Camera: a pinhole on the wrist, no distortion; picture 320 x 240 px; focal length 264.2 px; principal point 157.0 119.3 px. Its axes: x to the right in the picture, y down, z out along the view. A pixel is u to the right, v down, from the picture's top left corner.
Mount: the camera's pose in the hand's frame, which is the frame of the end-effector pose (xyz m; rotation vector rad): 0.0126 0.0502 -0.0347 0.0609 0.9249 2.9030
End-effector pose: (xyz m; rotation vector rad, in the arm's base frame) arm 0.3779 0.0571 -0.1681 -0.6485 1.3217 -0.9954
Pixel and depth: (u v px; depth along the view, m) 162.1 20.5 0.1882
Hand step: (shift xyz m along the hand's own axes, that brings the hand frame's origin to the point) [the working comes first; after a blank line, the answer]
In the camera's frame: 0.0036 -0.0704 0.1882

0.0270 0.2159 0.0780
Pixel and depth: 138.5 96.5 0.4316
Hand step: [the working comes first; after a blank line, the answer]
In the camera's frame: -0.0302 -0.0372 0.4316

0.0743 0.3256 0.2954
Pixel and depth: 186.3 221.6 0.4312
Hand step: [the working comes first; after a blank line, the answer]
In the camera's frame: 0.0478 0.1670 0.4312

-0.0192 0.1675 0.4140
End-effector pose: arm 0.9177 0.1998 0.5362 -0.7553 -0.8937 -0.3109
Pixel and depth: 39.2 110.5 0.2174
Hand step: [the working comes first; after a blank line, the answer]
In the camera's frame: -0.0969 -0.0072 0.2174

0.1241 0.1712 0.1375
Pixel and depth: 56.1 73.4 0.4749
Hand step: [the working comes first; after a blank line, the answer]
In the camera's frame: -0.1814 -0.0825 0.4749

0.2310 0.3718 0.3031
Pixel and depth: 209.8 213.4 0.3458
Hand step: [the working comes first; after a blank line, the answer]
In the camera's frame: 0.0691 0.1232 0.3458

-0.0427 0.1561 0.3192
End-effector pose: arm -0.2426 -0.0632 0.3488 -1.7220 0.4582 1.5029
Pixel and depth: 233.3 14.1 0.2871
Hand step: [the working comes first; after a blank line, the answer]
In the camera's frame: 0.0829 -0.1143 0.2871

-0.0419 0.3165 0.1340
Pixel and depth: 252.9 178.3 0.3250
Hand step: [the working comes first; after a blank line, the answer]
In the camera's frame: 0.1180 0.0726 0.3250

-0.0888 0.1902 0.2734
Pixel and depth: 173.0 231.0 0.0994
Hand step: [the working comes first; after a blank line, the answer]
In the camera's frame: 0.0060 0.0420 0.0994

0.0100 0.0739 0.0707
